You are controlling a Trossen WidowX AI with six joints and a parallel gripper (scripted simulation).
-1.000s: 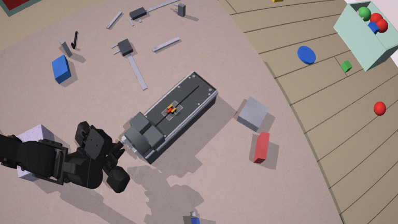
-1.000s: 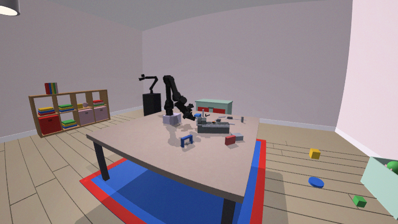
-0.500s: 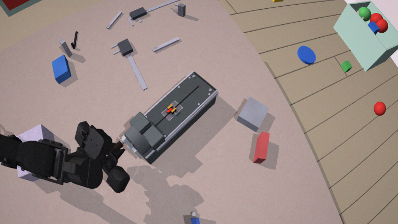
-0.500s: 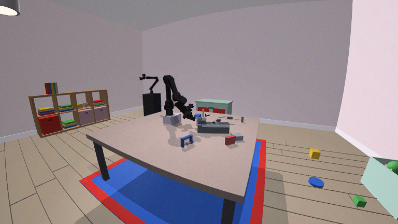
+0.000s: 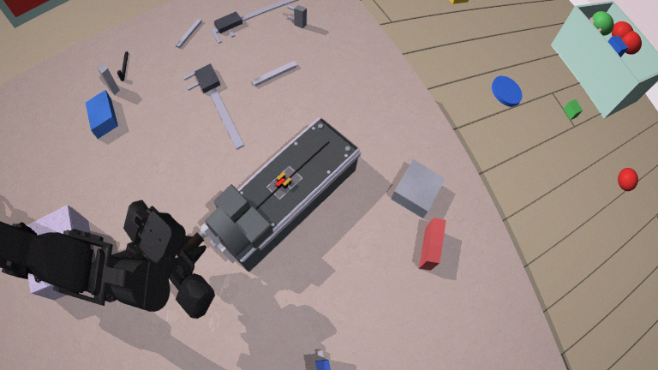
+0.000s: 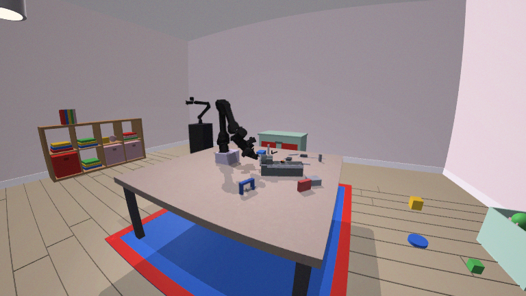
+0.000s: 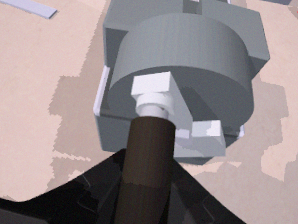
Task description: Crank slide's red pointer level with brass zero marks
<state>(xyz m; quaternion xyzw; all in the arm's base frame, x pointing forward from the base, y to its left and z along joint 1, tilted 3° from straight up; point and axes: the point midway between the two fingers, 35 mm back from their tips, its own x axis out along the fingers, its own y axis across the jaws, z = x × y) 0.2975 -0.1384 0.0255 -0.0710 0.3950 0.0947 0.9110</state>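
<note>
The dark brown crank handle lies 2 cm behind my gripper tip and 2 cm above it. From my gripper tip the other things lie so: red pointer (16 cm ahead, 2 cm to the left, 1 cm below); then red block (32 cm ahead, 18 cm to the right, 6 cm below); then grey block (36 cm ahead, 8 cm to the right, 7 cm below).
</note>
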